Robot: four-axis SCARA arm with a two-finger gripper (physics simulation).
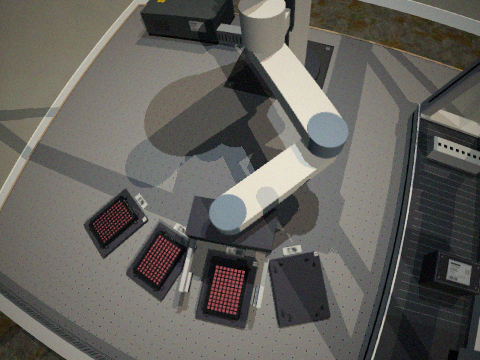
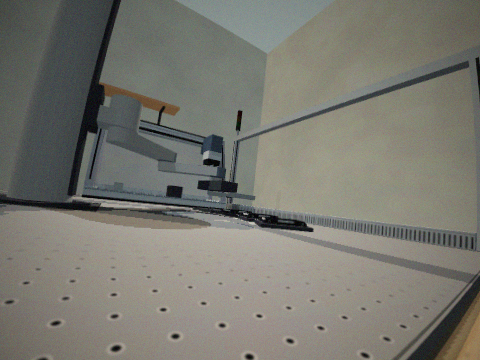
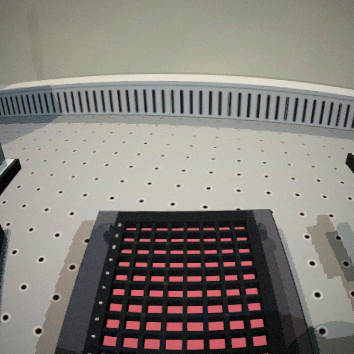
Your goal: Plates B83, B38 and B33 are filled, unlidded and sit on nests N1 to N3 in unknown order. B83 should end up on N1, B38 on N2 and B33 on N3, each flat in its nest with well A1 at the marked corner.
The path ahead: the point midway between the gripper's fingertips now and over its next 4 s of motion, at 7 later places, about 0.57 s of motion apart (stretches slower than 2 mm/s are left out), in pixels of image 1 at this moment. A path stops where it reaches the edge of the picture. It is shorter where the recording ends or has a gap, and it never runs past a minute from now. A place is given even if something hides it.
My gripper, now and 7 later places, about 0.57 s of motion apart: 219,300; 217,299; 192,288; 151,270; 143,265; 145,264; 151,267; 151,267
